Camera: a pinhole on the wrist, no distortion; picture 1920 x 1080 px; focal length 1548.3 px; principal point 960.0 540.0 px. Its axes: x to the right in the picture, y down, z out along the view. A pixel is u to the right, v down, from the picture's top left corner.
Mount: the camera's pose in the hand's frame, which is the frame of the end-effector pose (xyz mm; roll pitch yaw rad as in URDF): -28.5 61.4 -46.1 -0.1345 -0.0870 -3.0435
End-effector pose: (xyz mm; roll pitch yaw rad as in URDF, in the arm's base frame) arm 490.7 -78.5 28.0 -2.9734 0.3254 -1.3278
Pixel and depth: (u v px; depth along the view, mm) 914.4 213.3 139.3
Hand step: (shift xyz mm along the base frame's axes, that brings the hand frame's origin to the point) -66.0 31.4 -96.2
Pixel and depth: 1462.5 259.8 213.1
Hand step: -67.0 121.4 -149.0
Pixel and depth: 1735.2 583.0 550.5
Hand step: 36.8 415.2 -398.6
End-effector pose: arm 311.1 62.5 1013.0 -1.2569 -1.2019 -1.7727
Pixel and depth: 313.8 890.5 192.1
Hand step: 124.4 -16.2 82.5
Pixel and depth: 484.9 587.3 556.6
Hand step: 465.9 -17.5 241.0
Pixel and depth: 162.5 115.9 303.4
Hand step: 252.6 -142.3 125.8
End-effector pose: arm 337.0 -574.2 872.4 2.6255 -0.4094 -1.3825
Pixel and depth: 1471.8 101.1 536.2
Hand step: -359.4 -72.6 -421.9
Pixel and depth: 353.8 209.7 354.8
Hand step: -197.1 -251.7 -138.6
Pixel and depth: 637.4 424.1 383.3
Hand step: -167.7 -218.5 -205.9
